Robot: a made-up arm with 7 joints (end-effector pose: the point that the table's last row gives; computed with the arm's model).
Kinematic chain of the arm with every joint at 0, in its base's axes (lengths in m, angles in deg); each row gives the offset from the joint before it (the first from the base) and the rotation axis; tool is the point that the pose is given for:
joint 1: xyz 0 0 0.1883 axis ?
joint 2: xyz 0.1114 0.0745 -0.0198 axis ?
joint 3: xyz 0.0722 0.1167 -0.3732 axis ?
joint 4: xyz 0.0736 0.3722 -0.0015 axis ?
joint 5: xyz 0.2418 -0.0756 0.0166 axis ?
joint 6: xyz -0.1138 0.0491 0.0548 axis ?
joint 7: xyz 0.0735 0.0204 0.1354 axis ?
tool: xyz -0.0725 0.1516 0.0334
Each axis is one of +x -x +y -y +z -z.
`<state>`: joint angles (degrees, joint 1 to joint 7).
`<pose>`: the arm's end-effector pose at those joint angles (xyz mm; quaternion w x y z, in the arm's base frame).
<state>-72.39 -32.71 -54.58 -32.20 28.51 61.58 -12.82</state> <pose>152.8 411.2 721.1 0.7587 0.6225 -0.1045 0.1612</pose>
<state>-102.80 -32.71 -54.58 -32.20 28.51 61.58 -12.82</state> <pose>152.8 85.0 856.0 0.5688 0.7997 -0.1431 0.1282</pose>
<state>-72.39 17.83 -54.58 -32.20 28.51 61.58 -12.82</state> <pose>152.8 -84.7 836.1 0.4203 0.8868 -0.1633 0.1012</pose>
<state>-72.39 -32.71 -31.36 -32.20 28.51 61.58 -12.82</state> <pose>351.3 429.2 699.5 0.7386 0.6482 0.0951 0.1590</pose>
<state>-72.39 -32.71 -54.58 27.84 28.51 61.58 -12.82</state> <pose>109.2 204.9 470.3 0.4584 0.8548 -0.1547 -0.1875</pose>
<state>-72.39 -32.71 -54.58 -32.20 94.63 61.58 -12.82</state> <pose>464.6 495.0 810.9 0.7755 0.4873 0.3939 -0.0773</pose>
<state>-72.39 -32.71 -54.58 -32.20 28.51 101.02 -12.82</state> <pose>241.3 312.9 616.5 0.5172 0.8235 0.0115 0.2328</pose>
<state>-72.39 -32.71 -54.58 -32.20 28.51 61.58 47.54</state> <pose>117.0 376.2 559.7 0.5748 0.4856 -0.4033 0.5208</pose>
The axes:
joint 1: -x
joint 2: +x
joint 3: +y
joint 4: -z
joint 5: +y
joint 6: +x
joint 7: +z

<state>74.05 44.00 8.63 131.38 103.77 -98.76 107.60</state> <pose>131.6 -33.4 -122.3 0.6706 0.5575 0.3039 0.3836</pose>
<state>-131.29 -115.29 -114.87 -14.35 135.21 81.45 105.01</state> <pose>-139.9 329.6 355.3 0.5619 0.4919 -0.4627 0.4777</pose>
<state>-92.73 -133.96 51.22 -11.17 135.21 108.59 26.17</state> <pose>572.9 -228.3 -552.1 0.2029 -0.0086 0.3393 -0.9185</pose>
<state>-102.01 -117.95 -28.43 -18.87 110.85 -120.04 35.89</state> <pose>284.0 583.9 42.7 0.0397 0.6001 -0.5672 -0.5627</pose>
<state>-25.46 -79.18 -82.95 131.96 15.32 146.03 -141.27</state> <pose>283.2 -215.3 -387.8 0.2197 0.7583 0.4992 0.3570</pose>
